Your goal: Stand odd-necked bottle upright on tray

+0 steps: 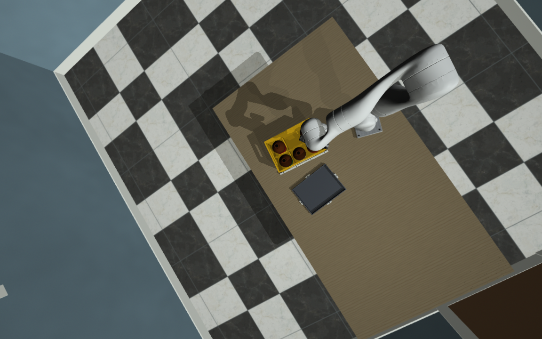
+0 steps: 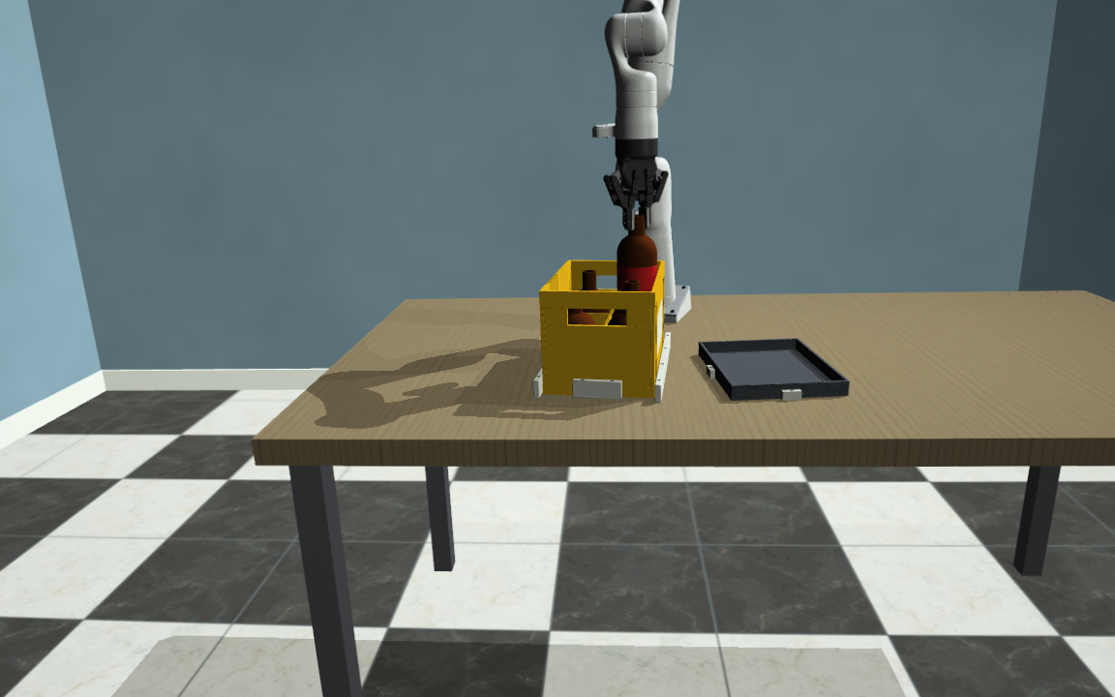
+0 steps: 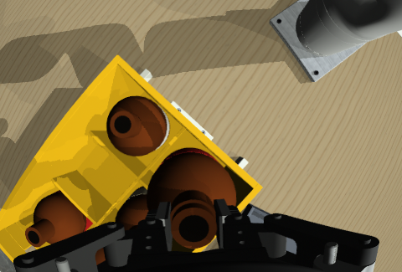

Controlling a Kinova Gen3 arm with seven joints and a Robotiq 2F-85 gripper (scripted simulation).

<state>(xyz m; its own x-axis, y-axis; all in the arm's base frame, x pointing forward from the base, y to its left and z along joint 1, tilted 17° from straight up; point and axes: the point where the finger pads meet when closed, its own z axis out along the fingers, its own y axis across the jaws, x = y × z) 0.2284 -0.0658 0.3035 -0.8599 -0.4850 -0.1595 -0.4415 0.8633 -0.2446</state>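
Now: the brown bottle 70 mm below my hand. Also, from my hand: yellow crate 180 mm below, 70 mm to the right, 70 mm ahead; dark tray 250 mm below, 200 mm to the left, 150 mm ahead.
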